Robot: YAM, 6 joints.
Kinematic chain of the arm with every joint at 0, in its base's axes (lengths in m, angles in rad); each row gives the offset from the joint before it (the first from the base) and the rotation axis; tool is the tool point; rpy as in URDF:
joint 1: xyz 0 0 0.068 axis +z
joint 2: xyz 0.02 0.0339 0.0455 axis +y
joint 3: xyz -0.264 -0.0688 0 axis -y
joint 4: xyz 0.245 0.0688 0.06 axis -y
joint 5: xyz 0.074 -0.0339 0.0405 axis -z
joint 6: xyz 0.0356 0 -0.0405 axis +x
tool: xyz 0 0 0 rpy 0 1.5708 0
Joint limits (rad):
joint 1: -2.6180..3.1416
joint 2: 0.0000..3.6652
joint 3: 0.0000..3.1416
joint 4: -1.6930..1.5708
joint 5: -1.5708..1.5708
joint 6: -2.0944..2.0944
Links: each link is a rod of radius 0.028 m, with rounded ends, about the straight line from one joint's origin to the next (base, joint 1, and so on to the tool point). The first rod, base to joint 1, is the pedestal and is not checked.
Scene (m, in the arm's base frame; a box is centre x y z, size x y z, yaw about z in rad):
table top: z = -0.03
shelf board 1: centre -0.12 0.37 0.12 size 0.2 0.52 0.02 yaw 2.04
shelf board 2: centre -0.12 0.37 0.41 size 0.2 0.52 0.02 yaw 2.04
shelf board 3: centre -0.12 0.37 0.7 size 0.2 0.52 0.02 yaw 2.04
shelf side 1: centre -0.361 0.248 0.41 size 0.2 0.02 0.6 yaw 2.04
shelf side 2: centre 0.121 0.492 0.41 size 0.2 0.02 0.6 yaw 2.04
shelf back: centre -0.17 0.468 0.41 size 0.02 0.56 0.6 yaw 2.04
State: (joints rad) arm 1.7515 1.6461 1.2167 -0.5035 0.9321 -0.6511
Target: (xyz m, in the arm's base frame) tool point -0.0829 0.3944 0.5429
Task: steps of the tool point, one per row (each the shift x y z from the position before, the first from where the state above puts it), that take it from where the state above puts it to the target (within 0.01 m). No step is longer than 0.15 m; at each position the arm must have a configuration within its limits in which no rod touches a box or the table.
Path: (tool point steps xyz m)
1: 0.0443 -0.0698 0.0077
2: 0.0281 -0.0729 -0.0077
3: -0.0074 0.0309 0.0926
4: -0.0088 0.0007 0.1002
5: -0.0072 -0.0318 0.0973
6: -0.0234 0.0673 0.0146
7: -0.0330 0.0659 0.0001
8: -0.0417 0.0603 -0.0147

